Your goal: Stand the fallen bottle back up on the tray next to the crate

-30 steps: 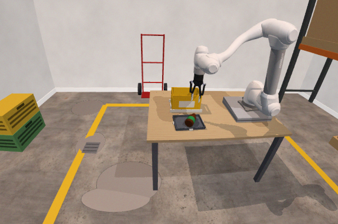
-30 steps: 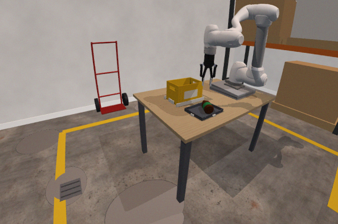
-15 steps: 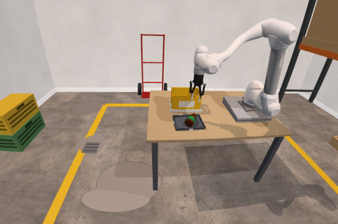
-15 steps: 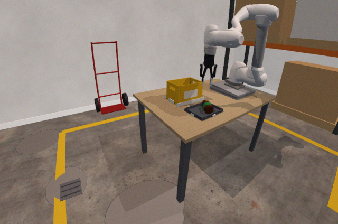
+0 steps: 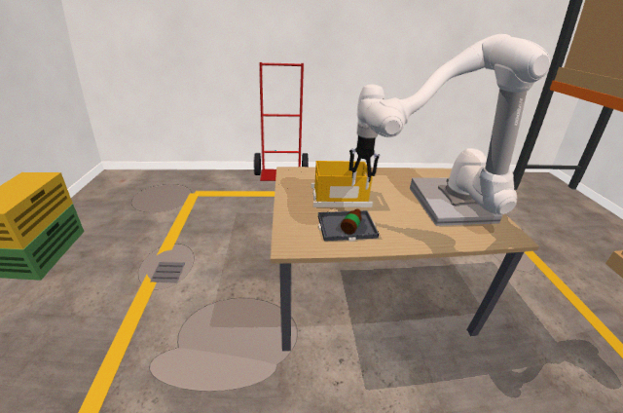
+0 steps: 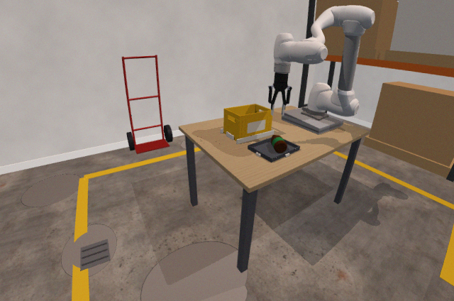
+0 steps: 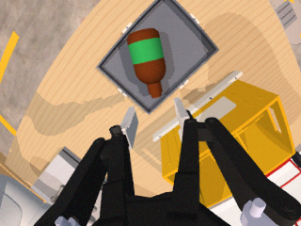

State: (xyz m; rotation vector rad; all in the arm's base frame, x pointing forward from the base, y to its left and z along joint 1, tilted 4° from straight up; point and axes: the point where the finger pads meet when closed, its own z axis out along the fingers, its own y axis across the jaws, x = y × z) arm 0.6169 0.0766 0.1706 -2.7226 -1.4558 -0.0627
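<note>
Right now my hand is 30 mm short of the bottle, 40 mm to the right of it and 180 mm above it. The rest, counted from my hand: dark tray (50 mm ahead, 50 mm to the left, 210 mm below); then yellow crate (30 mm ahead, 220 mm to the right, 140 mm below).
</note>
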